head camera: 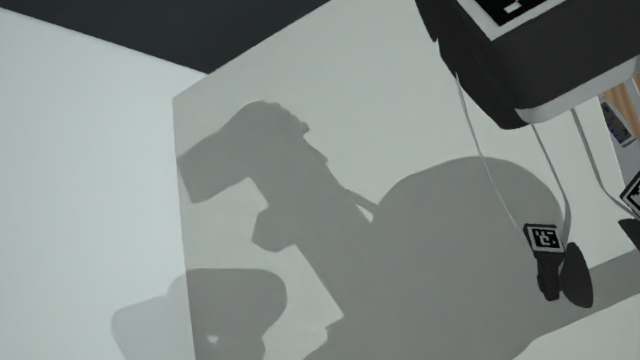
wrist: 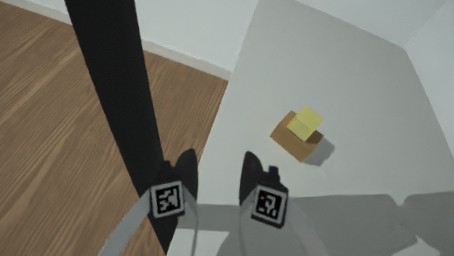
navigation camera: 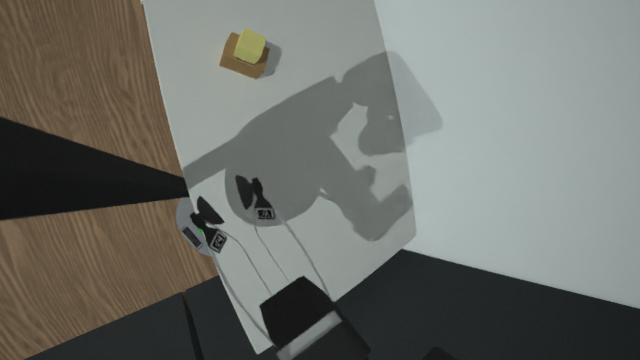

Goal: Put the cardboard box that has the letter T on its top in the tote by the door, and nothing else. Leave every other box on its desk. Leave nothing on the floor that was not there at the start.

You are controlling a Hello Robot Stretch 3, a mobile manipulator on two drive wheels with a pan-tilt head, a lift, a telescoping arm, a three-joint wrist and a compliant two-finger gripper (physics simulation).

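Frame: origin at the robot's base, x left, y ahead, z down, level; metres.
Seen in the pictures: gripper, between the fingertips: (head camera: 617,282) (wrist: 218,168) (navigation camera: 219,188).
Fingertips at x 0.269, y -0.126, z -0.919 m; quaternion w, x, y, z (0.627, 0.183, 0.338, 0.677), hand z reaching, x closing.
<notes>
Offsets run from my fingertips to a thing's top centre. Level surfaces: height alone.
A small brown cardboard box @[dz +0.185, dx +0.165, dy +0.240 m] (navigation camera: 231,59) (wrist: 289,140) sits on the white desk @[dz +0.235 m] (head camera: 350,100) (navigation camera: 185,60) (wrist: 280,65). A yellow block @[dz +0.147, dx +0.169, dy +0.238 m] (navigation camera: 251,46) (wrist: 306,122) rests on top of the box and covers much of its top; no letter can be made out. My gripper (head camera: 605,260) (navigation camera: 227,201) (wrist: 218,168) is open and empty. It hangs over the desk's long edge, apart from the box, which lies ahead and to the right in the wrist view. The tote does not show.
My dark mast (navigation camera: 75,170) (wrist: 107,65) stands beside the desk on the wood floor @[dz +0.955 m] (navigation camera: 75,65) (wrist: 45,100). Part of my grey base (navigation camera: 184,215) shows by the desk edge. A pale wall (head camera: 90,150) (navigation camera: 525,150) runs along the desk's far side. A dark surface (navigation camera: 475,300) lies past its end.
</notes>
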